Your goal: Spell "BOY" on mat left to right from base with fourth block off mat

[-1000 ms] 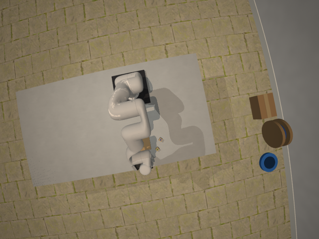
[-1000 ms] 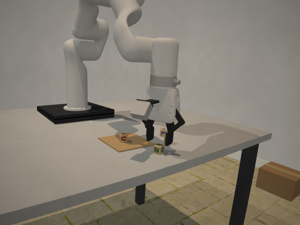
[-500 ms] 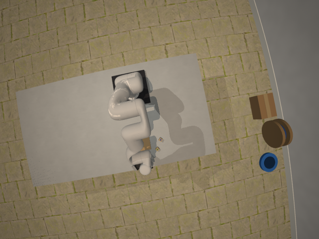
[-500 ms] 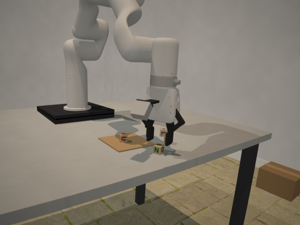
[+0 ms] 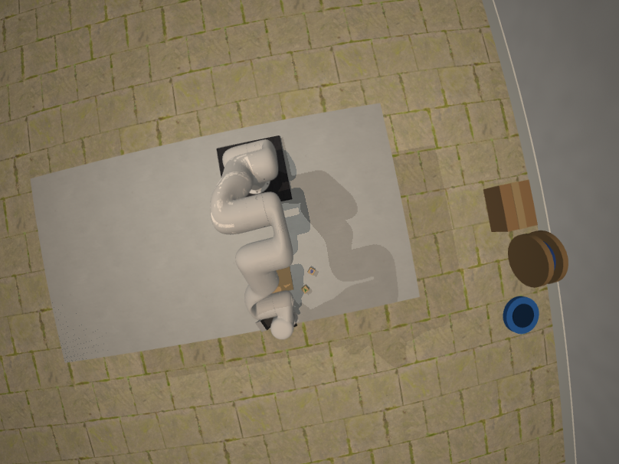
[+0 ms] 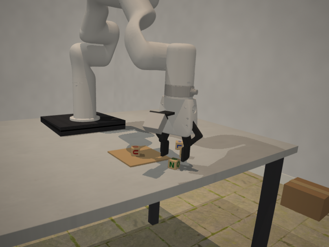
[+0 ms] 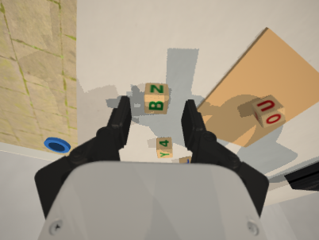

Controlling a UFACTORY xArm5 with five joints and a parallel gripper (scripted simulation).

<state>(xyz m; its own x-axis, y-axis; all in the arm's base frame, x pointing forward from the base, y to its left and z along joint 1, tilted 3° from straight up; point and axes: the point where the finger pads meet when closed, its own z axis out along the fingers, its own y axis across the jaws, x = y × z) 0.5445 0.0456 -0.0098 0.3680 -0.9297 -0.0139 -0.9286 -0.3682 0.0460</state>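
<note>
My gripper is now 130 mm past the tan mat, 40 mm to the left of it and 40 mm above it.
</note>
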